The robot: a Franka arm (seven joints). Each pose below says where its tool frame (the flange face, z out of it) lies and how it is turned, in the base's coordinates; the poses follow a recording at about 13 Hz.
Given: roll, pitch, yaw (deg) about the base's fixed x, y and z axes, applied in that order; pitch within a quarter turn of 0, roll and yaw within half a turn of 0; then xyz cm.
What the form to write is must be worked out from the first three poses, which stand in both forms.
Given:
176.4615, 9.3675, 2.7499, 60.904, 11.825, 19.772
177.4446, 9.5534, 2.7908, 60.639, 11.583, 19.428
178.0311, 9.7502, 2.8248, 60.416, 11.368, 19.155
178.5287, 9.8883, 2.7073, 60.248, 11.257, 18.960
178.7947, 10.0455, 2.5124, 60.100, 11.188, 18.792
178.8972, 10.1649, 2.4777, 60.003, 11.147, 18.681
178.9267, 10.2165, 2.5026, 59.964, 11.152, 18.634
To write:
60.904, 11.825, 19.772, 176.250, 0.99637, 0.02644, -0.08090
60.639, 11.583, 19.428, 177.222, 0.99623, 0.02613, -0.08271
60.416, 11.368, 19.155, 177.799, 0.99608, 0.02602, -0.08454
60.248, 11.257, 18.960, 178.301, 0.99600, 0.02464, -0.08586
60.100, 11.188, 18.792, 178.580, 0.99592, 0.02276, -0.08730
60.003, 11.147, 18.681, 178.682, 0.99584, 0.02239, -0.08836
59.964, 11.152, 18.634, 178.708, 0.99579, 0.02259, -0.08881

